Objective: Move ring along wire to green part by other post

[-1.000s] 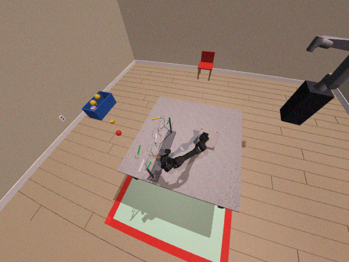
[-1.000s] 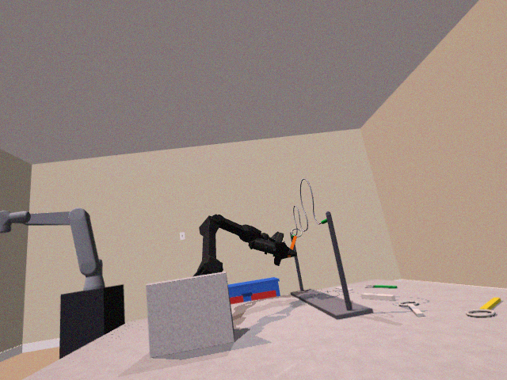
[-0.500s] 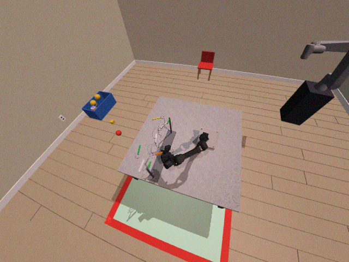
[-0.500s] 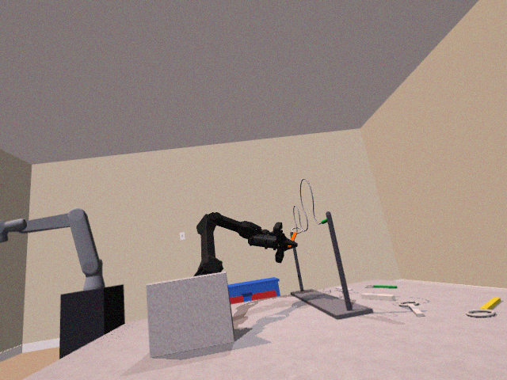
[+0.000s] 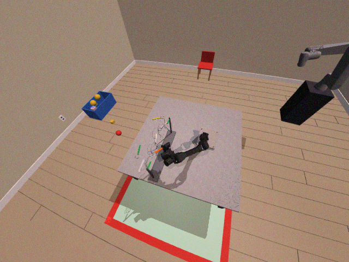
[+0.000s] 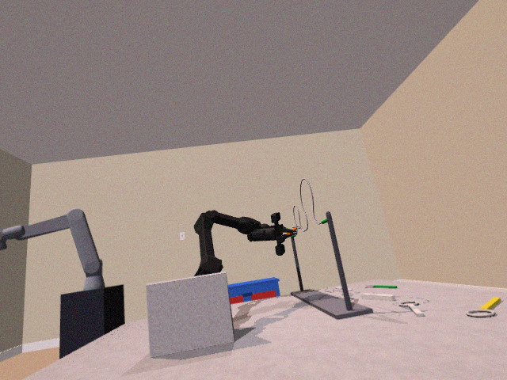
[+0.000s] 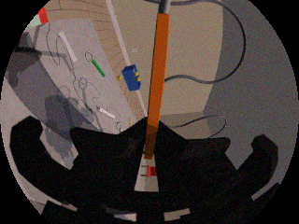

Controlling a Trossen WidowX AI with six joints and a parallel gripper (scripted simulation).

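My gripper tip is 80 mm to the right of the orange-handled ring, 20 mm below it and 10 mm short of it.
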